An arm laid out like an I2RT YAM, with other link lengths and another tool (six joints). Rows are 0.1 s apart.
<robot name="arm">
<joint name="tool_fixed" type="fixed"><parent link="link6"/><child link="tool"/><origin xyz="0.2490 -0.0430 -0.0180" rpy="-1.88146 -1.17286 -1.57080"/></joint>
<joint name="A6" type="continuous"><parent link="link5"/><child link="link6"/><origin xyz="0.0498 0.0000 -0.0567" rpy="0.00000 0.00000 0.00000"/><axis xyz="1 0 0"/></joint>
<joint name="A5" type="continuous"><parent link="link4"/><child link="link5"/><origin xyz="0.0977 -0.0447 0.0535" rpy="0.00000 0.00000 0.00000"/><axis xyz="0 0 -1"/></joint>
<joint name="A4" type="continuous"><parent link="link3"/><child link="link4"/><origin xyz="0.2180 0.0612 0.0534" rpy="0.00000 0.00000 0.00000"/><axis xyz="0 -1 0"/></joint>
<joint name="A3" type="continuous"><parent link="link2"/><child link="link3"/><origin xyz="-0.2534 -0.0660 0.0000" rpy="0.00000 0.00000 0.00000"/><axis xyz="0 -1 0"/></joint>
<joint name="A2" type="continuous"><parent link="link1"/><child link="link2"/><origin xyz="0.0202 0.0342 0.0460" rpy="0.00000 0.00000 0.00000"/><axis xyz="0 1 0"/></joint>
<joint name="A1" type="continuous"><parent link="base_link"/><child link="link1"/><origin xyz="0.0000 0.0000 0.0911" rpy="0.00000 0.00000 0.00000"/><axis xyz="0 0 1"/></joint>
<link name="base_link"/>
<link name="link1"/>
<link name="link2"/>
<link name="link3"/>
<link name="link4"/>
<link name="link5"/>
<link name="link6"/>
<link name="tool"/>
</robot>
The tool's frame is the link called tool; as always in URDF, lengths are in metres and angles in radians. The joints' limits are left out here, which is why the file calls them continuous.
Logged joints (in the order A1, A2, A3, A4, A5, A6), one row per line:
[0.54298, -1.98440, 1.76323, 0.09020, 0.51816, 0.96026]
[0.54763, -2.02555, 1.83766, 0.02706, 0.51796, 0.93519]
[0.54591, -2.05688, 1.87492, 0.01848, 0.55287, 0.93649]
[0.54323, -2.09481, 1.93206, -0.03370, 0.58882, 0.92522]
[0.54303, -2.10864, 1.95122, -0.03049, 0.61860, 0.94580]
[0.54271, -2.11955, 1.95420, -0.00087, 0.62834, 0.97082]
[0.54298, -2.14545, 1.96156, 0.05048, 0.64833, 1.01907]
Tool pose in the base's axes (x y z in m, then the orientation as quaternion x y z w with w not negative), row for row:
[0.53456, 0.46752, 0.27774, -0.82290, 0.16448, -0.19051, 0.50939]
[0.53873, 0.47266, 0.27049, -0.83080, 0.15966, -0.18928, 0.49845]
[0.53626, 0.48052, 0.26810, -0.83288, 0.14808, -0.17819, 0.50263]
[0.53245, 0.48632, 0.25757, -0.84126, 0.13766, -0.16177, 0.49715]
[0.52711, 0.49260, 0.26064, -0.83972, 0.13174, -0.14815, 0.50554]
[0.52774, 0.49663, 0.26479, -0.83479, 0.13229, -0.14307, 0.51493]
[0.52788, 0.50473, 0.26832, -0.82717, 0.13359, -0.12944, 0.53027]
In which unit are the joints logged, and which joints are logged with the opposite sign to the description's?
The joints are logged in radians. Opposite sign: A2, A5.
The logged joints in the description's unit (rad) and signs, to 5 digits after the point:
[0.54298, 1.98440, 1.76323, 0.09020, -0.51816, 0.96026]
[0.54763, 2.02555, 1.83766, 0.02706, -0.51796, 0.93519]
[0.54591, 2.05688, 1.87492, 0.01848, -0.55287, 0.93649]
[0.54323, 2.09481, 1.93206, -0.03370, -0.58882, 0.92522]
[0.54303, 2.10864, 1.95122, -0.03049, -0.61860, 0.94580]
[0.54271, 2.11955, 1.95420, -0.00087, -0.62834, 0.97082]
[0.54298, 2.14545, 1.96156, 0.05048, -0.64833, 1.01907]

